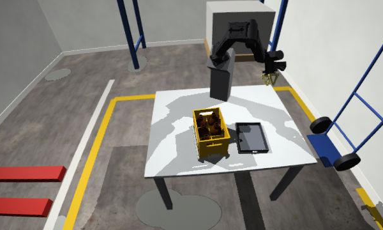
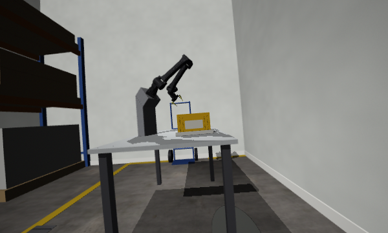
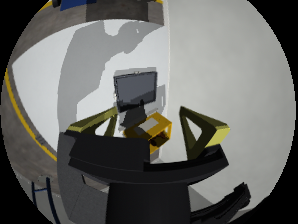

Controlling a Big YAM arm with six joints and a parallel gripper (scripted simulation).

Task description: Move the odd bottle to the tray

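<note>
My hand is 440 mm to the left of the crate, 250 mm above it and 20 mm past it. Also, from my hand: dark tray 320 mm below, 170 mm to the right, 100 mm ahead; brown bottle 370 mm to the right, 250 mm below, 90 mm behind.
</note>
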